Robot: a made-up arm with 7 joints. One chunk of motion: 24 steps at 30 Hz.
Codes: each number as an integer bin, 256 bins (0 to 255) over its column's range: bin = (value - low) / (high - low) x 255, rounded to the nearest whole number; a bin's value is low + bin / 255 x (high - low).
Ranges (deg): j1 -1.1..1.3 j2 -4.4..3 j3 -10.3..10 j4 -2..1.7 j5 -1.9..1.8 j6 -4..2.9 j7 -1.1..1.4
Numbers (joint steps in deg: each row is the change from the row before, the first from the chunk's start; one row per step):
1: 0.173 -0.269 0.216 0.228 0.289 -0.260 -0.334
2: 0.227 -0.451 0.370 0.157 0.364 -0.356 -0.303
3: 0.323 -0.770 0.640 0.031 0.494 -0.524 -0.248
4: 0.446 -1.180 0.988 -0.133 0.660 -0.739 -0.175
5: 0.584 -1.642 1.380 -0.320 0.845 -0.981 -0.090
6: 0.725 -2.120 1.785 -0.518 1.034 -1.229 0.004
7: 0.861 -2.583 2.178 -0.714 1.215 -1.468 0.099
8: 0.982 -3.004 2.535 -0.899 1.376 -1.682 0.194
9: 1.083 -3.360 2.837 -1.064 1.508 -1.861 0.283
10: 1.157 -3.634 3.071 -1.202 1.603 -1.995 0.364
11: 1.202 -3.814 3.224 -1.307 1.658 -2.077 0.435
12: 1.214 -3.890 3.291 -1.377 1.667 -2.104 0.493
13: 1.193 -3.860 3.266 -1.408 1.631 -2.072 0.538
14: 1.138 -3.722 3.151 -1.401 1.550 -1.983 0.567
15: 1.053 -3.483 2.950 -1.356 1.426 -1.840 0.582
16: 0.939 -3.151 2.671 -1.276 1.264 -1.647 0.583
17: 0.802 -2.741 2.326 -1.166 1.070 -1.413 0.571
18: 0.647 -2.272 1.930 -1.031 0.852 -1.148 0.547
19: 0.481 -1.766 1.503 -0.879 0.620 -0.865 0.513
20: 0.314 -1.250 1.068 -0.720 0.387 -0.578 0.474
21: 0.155 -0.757 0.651 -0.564 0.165 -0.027 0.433
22: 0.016 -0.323 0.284 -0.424 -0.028 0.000 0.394
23: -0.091 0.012 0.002 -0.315 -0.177 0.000 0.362
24: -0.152 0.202 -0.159 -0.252 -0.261 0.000 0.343
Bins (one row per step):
1: 135 142 132 154 151 138 78
2: 141 136 134 149 156 135 81
3: 151 125 137 140 165 128 87
4: 164 111 142 129 176 121 94
5: 179 95 147 116 189 112 103
6: 194 79 152 102 202 102 113
7: 208 63 157 89 215 94 122
8: 221 48 161 76 226 86 132
9: 232 36 165 65 235 79 141
10: 240 26 168 55 241 74 149
11: 245 20 170 48 245 71 157
12: 246 18 171 43 246 70 162
13: 244 19 170 41 243 71 167
14: 238 23 169 41 238 75 170
15: 229 32 166 44 229 80 172
16: 217 43 163 50 218 87 172
17: 202 57 159 57 205 96 170
18: 186 73 154 67 190 105 168
19: 168 91 148 77 174 116 165
20: 150 109 143 88 158 126 161
21: 133 126 138 99 142 147 156
22: 119 140 133 109 129 148 152
23: 107 152 129 116 119 148 149
24: 101 159 127 120 113 148 147

